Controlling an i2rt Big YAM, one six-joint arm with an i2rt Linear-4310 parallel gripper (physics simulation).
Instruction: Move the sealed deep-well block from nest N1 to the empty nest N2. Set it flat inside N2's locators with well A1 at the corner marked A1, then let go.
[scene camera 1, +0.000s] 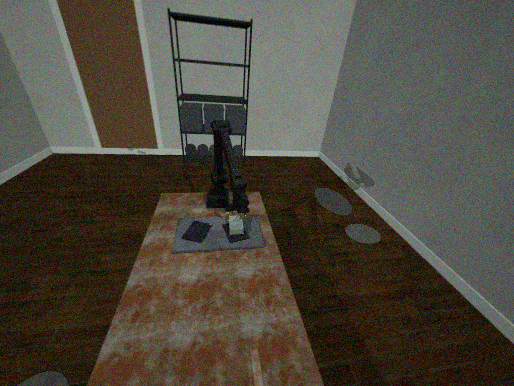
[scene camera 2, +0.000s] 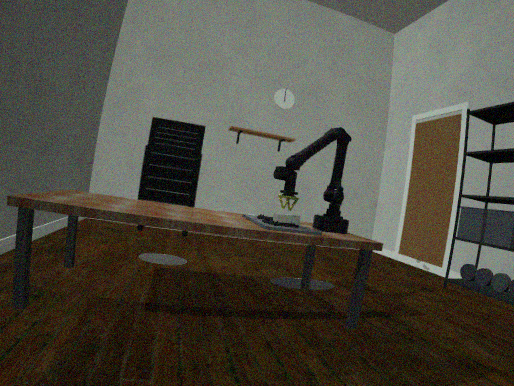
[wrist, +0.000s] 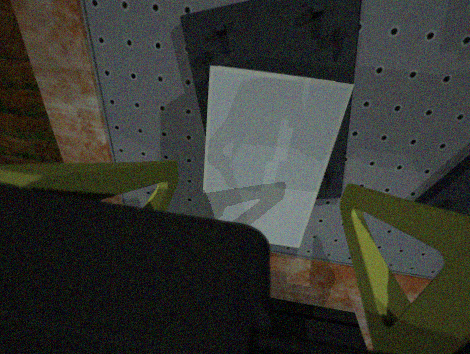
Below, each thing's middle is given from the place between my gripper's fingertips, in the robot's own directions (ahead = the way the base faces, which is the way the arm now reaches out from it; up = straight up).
Now: the pale grey block (wrist: 269, 137) 10 mm behind my hand and 50 mm below it. From my hand the other things lie so: dark flat nest (wrist: 324, 47) (20 mm ahead, 10 mm to the right, 70 mm below).
